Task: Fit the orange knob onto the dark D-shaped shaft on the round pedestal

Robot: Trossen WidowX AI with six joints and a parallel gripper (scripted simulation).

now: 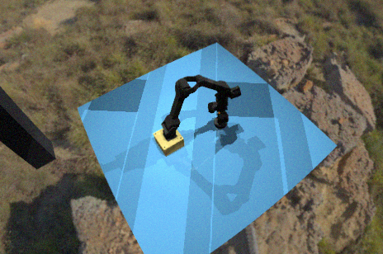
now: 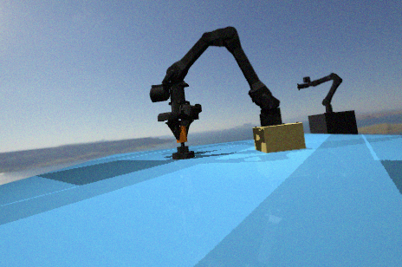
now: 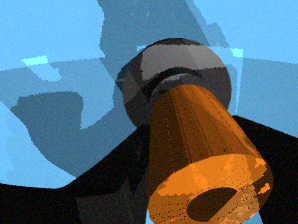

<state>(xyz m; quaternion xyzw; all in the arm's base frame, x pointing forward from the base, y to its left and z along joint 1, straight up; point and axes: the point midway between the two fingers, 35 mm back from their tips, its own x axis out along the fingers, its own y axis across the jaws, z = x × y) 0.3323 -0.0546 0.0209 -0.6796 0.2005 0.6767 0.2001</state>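
The orange knob is 2 cm above my gripper tip. Round my gripper tip: pedestal 4 cm below.
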